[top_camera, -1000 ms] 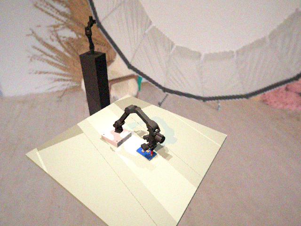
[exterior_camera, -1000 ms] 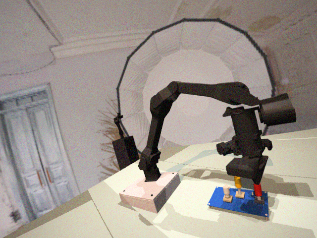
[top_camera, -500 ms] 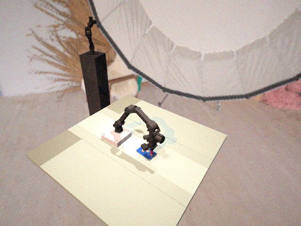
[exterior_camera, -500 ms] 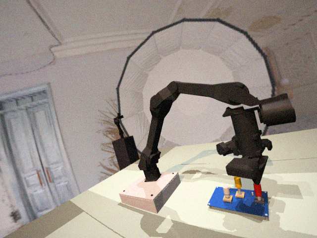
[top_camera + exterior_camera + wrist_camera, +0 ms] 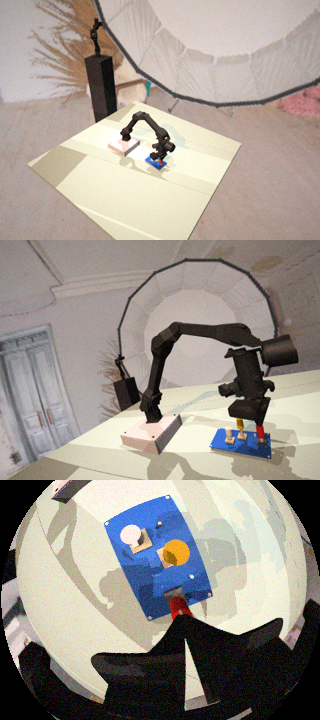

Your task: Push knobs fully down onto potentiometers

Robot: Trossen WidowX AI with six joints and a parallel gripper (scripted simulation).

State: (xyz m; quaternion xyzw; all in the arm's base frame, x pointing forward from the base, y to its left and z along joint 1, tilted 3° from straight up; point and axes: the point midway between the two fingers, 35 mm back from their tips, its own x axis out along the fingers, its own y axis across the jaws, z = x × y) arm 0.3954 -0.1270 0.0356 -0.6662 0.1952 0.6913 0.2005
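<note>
The red knob is 10 mm below my gripper tip. From my gripper tip the other things lie so: beige knob: 80 mm behind, 20 mm below, 10 mm to the left.
</note>
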